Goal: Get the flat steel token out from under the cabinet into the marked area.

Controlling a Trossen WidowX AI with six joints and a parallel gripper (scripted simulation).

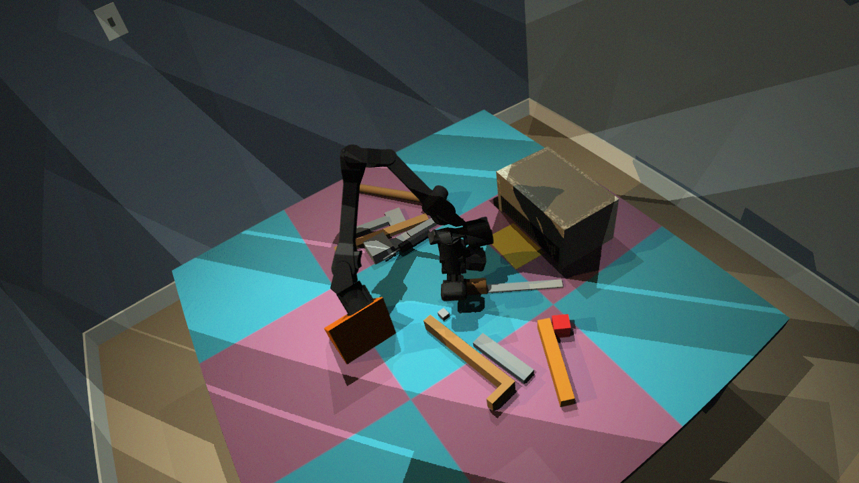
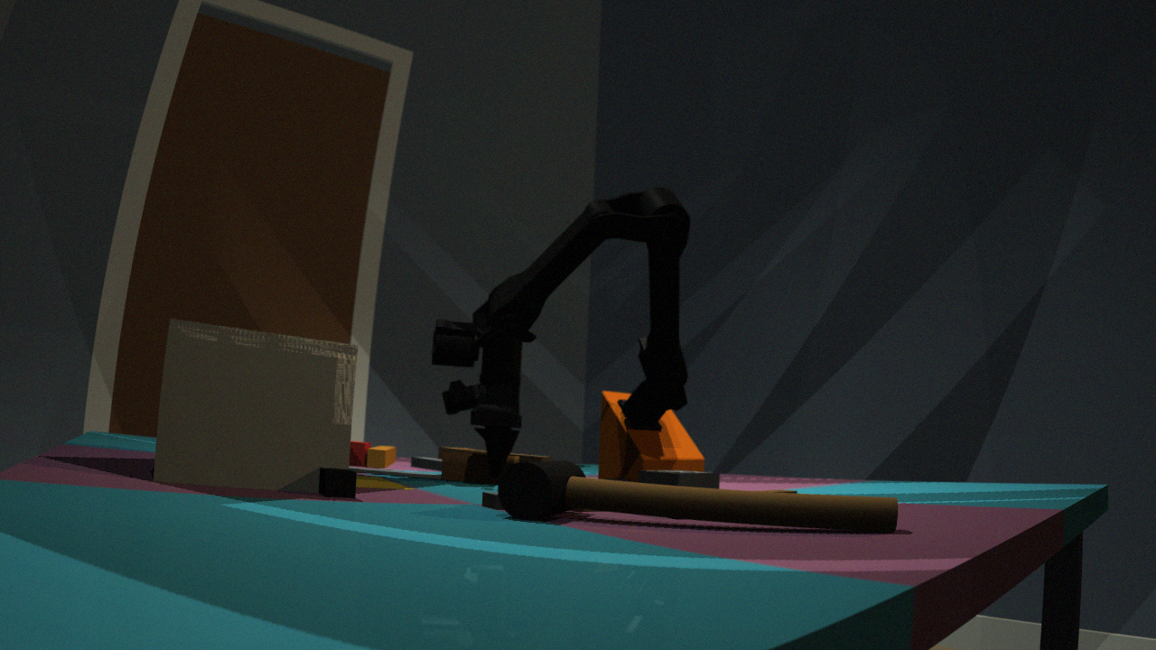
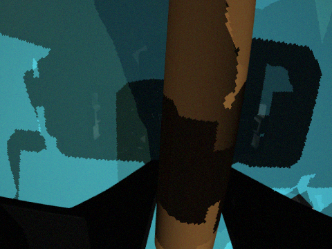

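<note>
The screwdriver is 2 cm behind my gripper tip and 23 cm to the left of it. Round my gripper tip: grey bar (4 cm behind, 24 cm to the right); small grey cube (7 cm behind, 4 cm to the right); grey block (8 cm behind, 27 cm to the left, 1 cm above).
</note>
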